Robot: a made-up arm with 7 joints.
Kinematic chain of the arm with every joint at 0, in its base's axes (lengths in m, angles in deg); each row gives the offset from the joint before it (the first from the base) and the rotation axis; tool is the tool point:
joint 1: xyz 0 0 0.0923 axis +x
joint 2: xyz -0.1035 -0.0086 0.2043 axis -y
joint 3: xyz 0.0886 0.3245 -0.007 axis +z
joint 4: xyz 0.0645 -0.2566 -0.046 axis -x
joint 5: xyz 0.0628 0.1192 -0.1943 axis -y
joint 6: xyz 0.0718 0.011 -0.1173 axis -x
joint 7: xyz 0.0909 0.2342 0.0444 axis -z
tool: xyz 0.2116 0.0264 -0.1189
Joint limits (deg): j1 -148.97..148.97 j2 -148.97..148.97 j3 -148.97..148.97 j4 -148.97..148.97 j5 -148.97..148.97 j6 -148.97..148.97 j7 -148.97..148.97
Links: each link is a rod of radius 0.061 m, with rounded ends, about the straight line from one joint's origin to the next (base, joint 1, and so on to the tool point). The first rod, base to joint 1, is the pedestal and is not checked.
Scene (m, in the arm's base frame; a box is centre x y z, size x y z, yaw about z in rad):
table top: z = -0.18
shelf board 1: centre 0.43 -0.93 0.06 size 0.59 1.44 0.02 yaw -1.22
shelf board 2: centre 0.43 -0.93 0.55 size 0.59 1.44 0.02 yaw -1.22
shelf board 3: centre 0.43 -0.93 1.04 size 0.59 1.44 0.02 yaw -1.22
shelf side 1: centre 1.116 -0.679 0.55 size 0.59 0.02 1 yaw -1.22
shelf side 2: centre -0.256 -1.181 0.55 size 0.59 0.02 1 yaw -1.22
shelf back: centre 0.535 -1.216 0.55 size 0.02 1.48 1 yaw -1.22
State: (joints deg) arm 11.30 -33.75 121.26 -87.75 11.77 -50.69 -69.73
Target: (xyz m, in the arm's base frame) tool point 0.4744 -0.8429 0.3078
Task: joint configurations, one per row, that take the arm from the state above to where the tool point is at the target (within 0.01 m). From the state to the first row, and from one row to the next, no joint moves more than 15 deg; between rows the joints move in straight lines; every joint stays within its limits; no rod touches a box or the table.
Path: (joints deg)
1: 24.74 -31.61 109.23 -90.52 13.32 -55.75 -78.40
2: 38.18 -29.46 97.21 -93.30 14.86 -60.80 -87.07
3: 51.62 -27.32 85.18 -96.07 16.41 -65.86 -95.73
4: 65.06 -25.17 73.15 -98.85 17.96 -70.92 -104.40
5: 78.50 -23.03 61.12 -101.62 19.50 -75.98 -113.07
6: 87.39 -17.10 66.15 -106.36 18.88 -64.62 -103.58
7: 96.28 -11.16 71.18 -111.09 18.27 -53.27 -94.09
8: 105.17 -5.23 76.22 -115.82 17.65 -41.91 -84.61
9: 114.06 0.70 81.25 -120.56 17.03 -30.56 -75.12

